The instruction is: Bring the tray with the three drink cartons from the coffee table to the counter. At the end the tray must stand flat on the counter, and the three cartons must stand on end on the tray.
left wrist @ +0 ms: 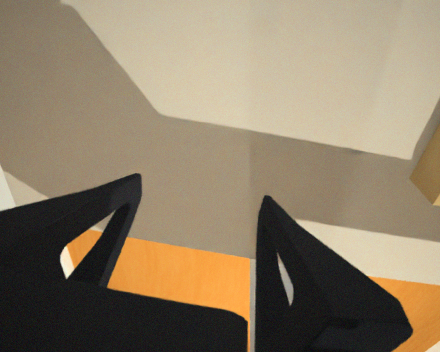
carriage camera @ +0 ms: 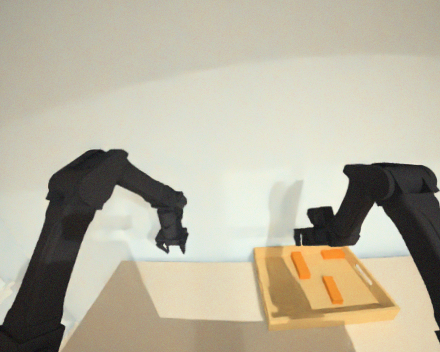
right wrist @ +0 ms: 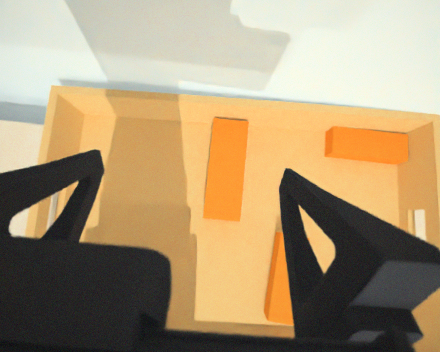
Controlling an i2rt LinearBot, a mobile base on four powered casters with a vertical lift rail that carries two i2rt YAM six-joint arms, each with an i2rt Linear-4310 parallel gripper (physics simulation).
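Places are measured from the left arm's base along level axes (x ahead, y left, z up), in millimetres.
Where they show: left gripper, fingertip midpoint: (left wrist: 201,194) (carriage camera: 176,252); right gripper, fingertip midpoint: (carriage camera: 304,237) (right wrist: 193,169).
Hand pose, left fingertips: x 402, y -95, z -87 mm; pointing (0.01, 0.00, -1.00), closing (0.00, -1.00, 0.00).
Note:
Things, the pixels of their top centre, and the offset from my left fingertips. "spot": a spot on its surface instead. Level surfaces: height alone.
- light wooden tray, top centre: (right wrist: 241,242) (carriage camera: 314,273) 72 mm ahead, 585 mm right, 223 mm down
- pale top, surface height: 297 mm down
- handle slot, surface spot: (carriage camera: 365,274) spot: 70 mm ahead, 823 mm right, 241 mm down
The light wooden tray (carriage camera: 300,324) (left wrist: 427,170) (right wrist: 300,112) lies flat on a pale top (carriage camera: 200,290) (left wrist: 280,75); whether this is the counter or the coffee table I cannot tell. Three orange cartons lie on their sides inside it: the back left carton (carriage camera: 300,265) (right wrist: 226,169), the back right carton (carriage camera: 333,254) (right wrist: 366,145), and the front carton (carriage camera: 332,290) (right wrist: 278,280), partly behind a finger in the right wrist view. My right gripper (carriage camera: 306,239) (right wrist: 193,169) is open and empty above the tray. My left gripper (carriage camera: 171,249) (left wrist: 201,194) is part open and empty, left of the tray.
A pale wall (carriage camera: 200,125) rises behind the top. An orange front panel (left wrist: 175,265) shows below the top's near edge in the left wrist view. The tray's right wall has a handle slot (carriage camera: 364,274). Arm shadows fall across the tray and top.

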